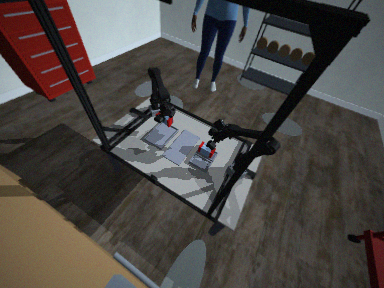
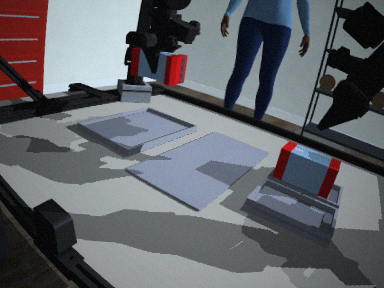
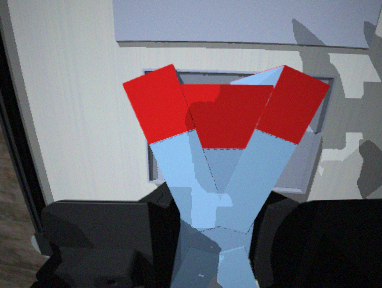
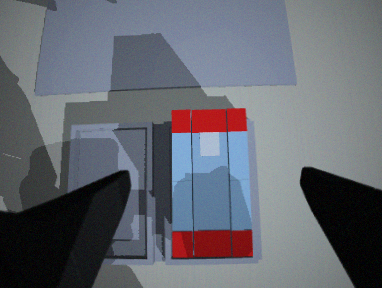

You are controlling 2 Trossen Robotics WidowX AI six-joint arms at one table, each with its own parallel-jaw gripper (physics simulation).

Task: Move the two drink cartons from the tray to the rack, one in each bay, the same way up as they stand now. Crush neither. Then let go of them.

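Pixels of known places: left gripper, fingertip midpoint: [image 1: 164,120] [image 2: 158,72] [image 3: 205,176]; right gripper, fingertip midpoint: [image 2: 322,123] [image 4: 214,177]; left arm's base, link origin: [image 1: 155,107] [image 2: 134,82].
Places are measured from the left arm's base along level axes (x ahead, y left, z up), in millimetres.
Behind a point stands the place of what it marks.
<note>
A light-blue carton with red end bands [image 1: 170,121] {x 321, y 15, z 113 mm} [image 2: 173,70] {x 339, y -1, z 108 mm} [image 3: 225,115] {x 317, y 10, z 141 mm} is between the fingers of my left gripper [image 1: 163,118] {x 273, y -14, z 89 mm} [image 2: 154,66] {x 273, y -14, z 89 mm} [image 3: 205,176] {x 273, y -14, z 89 mm}, which is shut on it and holds it raised, clear of the tray [image 1: 159,136] {x 304, y -75, z -50 mm} [image 2: 110,126] {x 285, y -120, z -50 mm} [image 3: 300,162] {x 320, y -163, z -50 mm}. A second blue and red carton [image 1: 205,149] {x 611, y 188, z 20 mm} [image 2: 307,169] {x 620, y 187, z 2 mm} [image 4: 211,195] {x 611, y 219, z 22 mm} sits in one bay of the rack [image 1: 200,161] {x 661, y 128, z -45 mm} [image 2: 290,213] {x 677, y 108, z -46 mm} [image 4: 256,210] {x 602, y 275, z -46 mm}; the other bay is empty. My right gripper [image 1: 211,143] {x 600, y 210, z 89 mm} [image 4: 214,177] {x 600, y 210, z 89 mm} is open above this carton, its fingertips wide apart on either side and not touching it.
A flat grey-blue plate [image 1: 182,146] [image 2: 200,167] [image 3: 240,20] [image 4: 165,17] lies between the tray and the rack. A dark frame borders the table, with posts around it. A person [image 1: 215,40] [image 2: 260,55] stands beyond the table.
</note>
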